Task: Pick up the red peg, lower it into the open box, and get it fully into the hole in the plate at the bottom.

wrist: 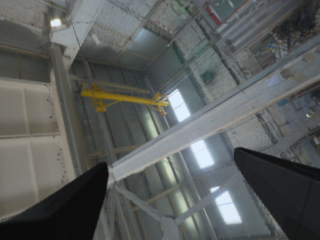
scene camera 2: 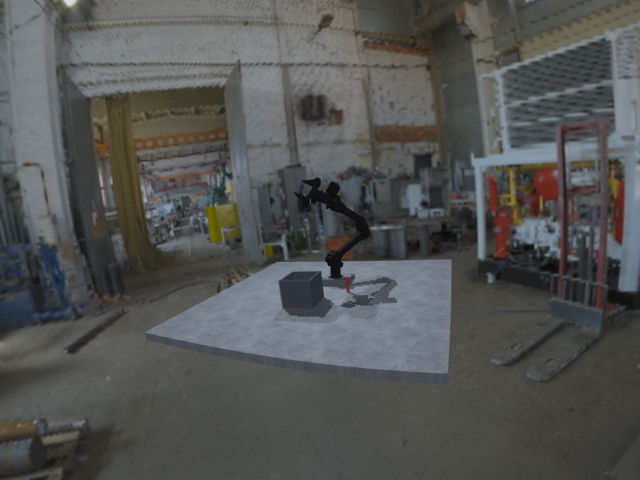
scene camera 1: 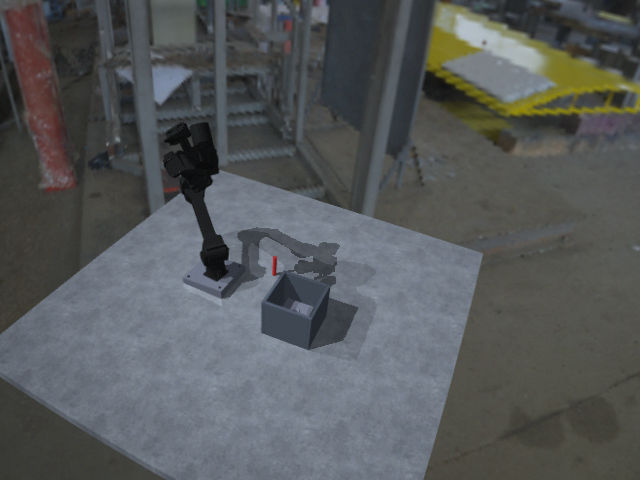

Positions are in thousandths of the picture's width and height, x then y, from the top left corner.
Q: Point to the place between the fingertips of my gripper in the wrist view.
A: At 539,669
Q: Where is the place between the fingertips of my gripper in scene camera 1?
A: At 270,324
